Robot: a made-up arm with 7 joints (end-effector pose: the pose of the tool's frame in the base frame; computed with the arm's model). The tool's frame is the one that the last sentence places. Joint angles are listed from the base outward.
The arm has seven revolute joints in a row. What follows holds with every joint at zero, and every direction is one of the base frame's.
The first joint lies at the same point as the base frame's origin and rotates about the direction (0, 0.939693, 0.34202), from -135 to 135 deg.
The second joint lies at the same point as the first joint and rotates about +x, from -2.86 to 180 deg.
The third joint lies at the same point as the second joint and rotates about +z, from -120 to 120 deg.
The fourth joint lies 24.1 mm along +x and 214.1 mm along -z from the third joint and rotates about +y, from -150 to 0.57 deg.
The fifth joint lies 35.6 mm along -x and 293.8 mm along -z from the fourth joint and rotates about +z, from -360 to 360 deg.
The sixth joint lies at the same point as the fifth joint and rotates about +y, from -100 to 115 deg.
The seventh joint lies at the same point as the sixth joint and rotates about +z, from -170 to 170 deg.
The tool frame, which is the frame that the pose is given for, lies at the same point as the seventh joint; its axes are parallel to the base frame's.
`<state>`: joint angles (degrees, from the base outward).
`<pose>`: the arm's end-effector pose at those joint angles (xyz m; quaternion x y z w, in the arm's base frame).
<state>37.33 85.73 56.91 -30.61 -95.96 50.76 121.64</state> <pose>0.0075 0.5026 0.0562 0.8683 -0.4216 0.1391 0.2213</pose>
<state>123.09 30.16 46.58 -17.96 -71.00 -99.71 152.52</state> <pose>-0.4378 0.0631 0.2559 0.1204 0.1449 0.9252 0.3293</pose>
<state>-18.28 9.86 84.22 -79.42 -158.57 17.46 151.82</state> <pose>0.1397 0.3428 -0.2206 0.5023 -0.6183 0.4631 0.3886</pose>
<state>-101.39 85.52 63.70 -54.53 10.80 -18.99 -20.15</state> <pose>-0.0474 0.4042 0.2537 -0.3474 0.7701 -0.4580 0.2765</pose>
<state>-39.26 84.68 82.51 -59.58 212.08 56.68 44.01</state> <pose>-0.0144 0.4133 0.2261 -0.8652 -0.0904 -0.4932 0.0090</pose>
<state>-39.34 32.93 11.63 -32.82 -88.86 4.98 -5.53</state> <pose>0.4086 0.2187 -0.1986 0.6267 -0.2057 -0.5314 0.5315</pose>
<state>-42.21 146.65 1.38 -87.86 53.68 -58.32 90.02</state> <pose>0.1256 0.0786 0.3822 -0.2513 -0.7483 -0.5265 0.3158</pose>
